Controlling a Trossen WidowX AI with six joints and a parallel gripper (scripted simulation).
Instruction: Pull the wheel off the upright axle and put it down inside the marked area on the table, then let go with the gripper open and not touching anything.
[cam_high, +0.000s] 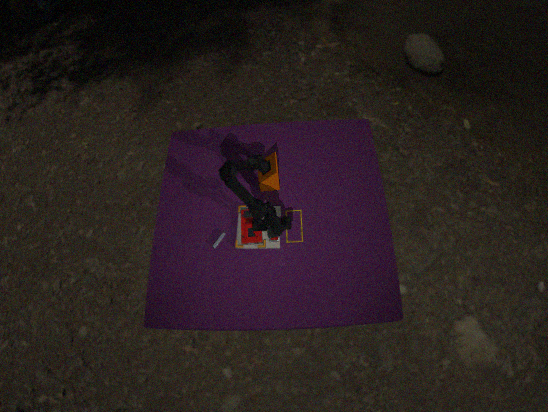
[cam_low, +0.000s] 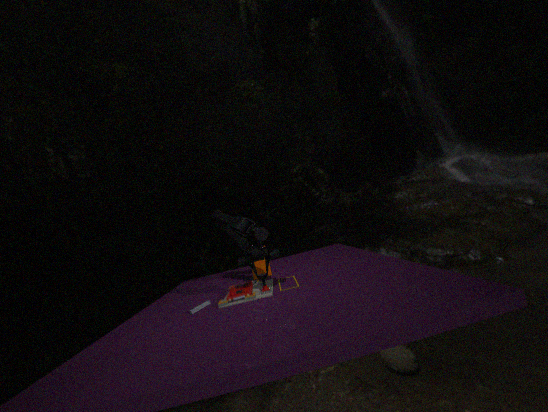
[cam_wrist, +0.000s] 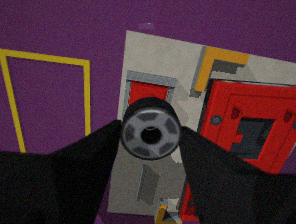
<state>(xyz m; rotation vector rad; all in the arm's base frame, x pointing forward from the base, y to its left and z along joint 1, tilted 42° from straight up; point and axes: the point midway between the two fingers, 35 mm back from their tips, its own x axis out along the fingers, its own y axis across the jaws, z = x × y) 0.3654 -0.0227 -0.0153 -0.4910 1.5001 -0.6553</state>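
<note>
Now: gripper tip 40 mm above the upright axle. Round my gripper tip: pale bar 290 mm to the right, 60 mm below, 20 mm behind; then grey wheel right at my gripper tip.
</note>
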